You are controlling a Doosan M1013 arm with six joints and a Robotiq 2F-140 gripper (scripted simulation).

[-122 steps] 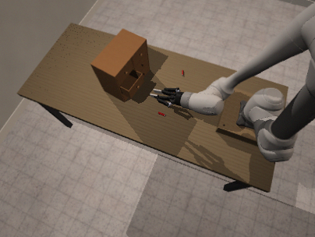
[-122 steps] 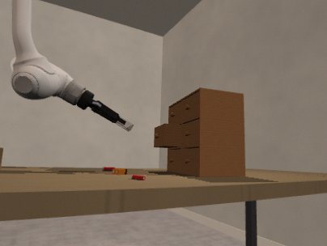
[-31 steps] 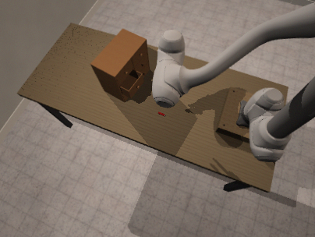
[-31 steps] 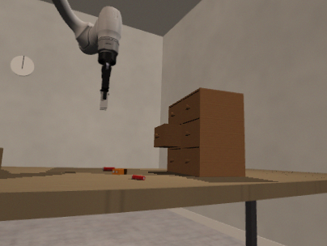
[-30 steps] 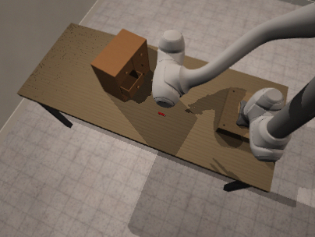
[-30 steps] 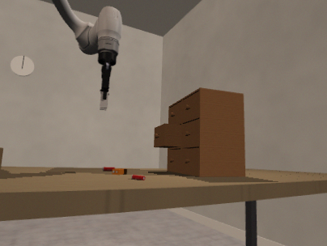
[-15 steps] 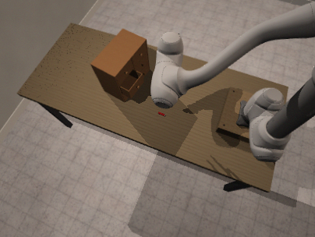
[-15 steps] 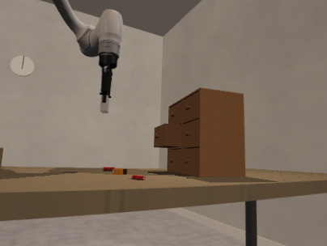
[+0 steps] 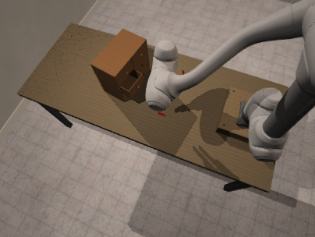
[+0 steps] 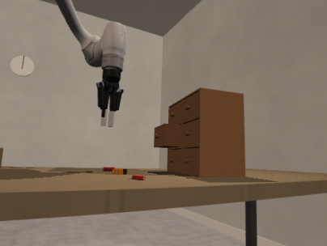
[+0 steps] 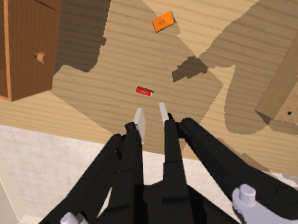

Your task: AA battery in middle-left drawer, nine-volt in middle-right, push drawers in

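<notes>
The AA battery is 200 mm below my hand, 20 mm ahead of it and 10 mm to the left of it. Also, from my hand: orange nine-volt battery: 200 mm below, 180 mm to the right, 10 mm behind.
</notes>
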